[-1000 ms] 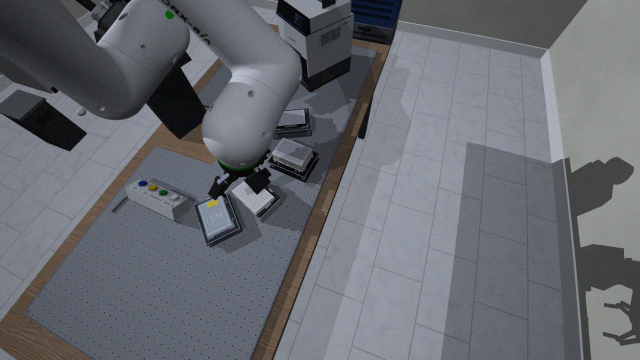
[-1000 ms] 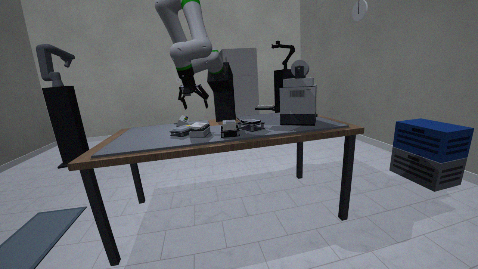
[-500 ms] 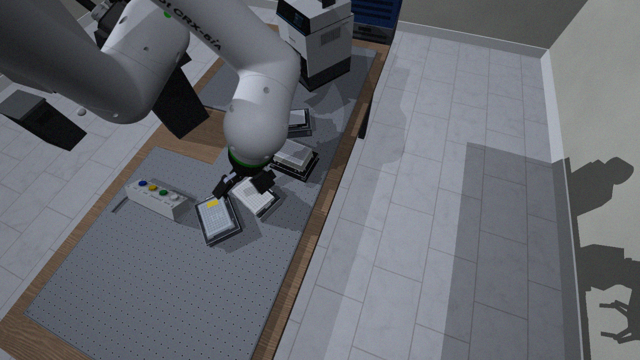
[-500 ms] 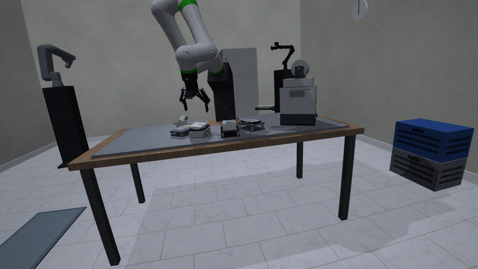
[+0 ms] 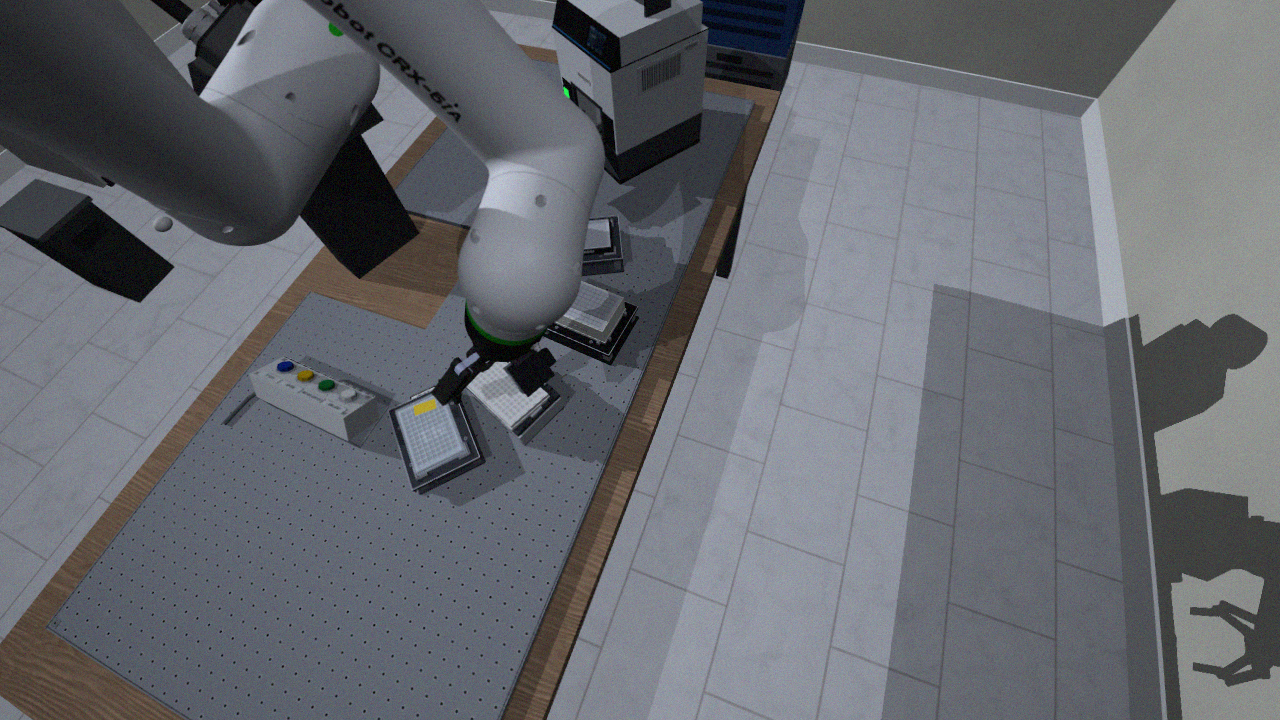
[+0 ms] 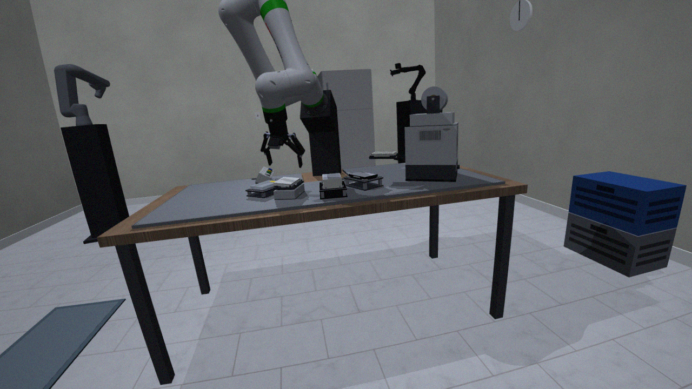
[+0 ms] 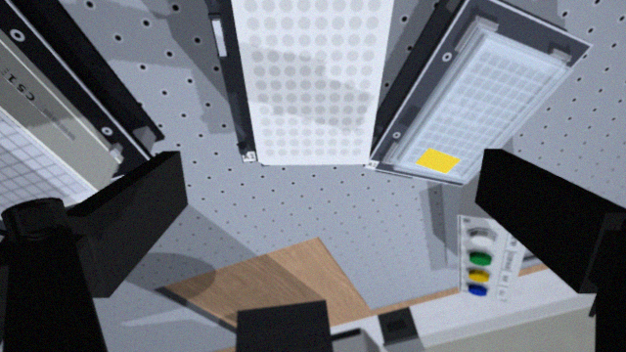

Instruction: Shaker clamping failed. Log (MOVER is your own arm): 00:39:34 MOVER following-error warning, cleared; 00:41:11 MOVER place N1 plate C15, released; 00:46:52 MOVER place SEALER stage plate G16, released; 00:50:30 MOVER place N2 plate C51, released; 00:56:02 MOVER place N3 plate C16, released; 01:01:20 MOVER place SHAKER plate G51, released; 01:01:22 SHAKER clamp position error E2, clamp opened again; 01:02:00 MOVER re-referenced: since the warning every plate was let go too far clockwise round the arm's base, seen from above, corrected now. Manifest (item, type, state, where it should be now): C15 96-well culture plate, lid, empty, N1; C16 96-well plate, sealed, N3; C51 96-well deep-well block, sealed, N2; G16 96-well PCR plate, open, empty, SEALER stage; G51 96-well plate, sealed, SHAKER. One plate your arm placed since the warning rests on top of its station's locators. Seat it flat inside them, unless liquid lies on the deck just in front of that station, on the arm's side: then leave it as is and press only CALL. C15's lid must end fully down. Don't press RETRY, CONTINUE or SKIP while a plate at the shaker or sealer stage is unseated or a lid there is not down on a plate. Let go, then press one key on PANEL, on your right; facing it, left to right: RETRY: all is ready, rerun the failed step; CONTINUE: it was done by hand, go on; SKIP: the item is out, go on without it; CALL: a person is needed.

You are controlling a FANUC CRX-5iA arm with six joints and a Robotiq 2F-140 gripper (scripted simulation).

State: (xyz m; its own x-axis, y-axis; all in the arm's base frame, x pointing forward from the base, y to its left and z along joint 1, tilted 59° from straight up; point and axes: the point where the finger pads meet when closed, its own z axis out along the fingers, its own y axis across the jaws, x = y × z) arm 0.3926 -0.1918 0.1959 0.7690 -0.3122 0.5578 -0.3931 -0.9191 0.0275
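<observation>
Right now the shaker is 3 cm ahead of my hand and 12 cm below it.
</observation>
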